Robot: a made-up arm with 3 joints.
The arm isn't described. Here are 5 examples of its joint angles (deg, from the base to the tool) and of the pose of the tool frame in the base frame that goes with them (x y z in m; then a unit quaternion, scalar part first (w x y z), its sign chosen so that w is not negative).
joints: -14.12 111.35 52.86
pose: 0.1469 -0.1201 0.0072 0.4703 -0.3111 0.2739 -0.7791
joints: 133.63 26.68 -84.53
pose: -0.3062 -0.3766 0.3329 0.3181 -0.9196 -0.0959 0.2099
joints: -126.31 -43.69 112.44
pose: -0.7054 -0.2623 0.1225 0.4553 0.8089 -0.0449 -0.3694
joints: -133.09 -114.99 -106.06
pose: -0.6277 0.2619 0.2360 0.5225 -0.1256 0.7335 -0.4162
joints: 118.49 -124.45 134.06
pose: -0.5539 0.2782 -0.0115 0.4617 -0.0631 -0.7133 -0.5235
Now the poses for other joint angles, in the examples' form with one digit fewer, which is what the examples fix.
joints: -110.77 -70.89 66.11
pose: -0.876 -0.187 0.163 0.022 -0.814 0.220 0.536
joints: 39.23 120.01 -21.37
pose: 0.156 -0.169 0.065 0.432 0.252 0.134 -0.856
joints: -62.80 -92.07 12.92
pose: -0.944 -0.110 0.242 0.548 -0.426 0.304 0.653
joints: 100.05 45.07 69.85
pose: -0.123 0.113 0.582 0.892 0.241 0.382 -0.034
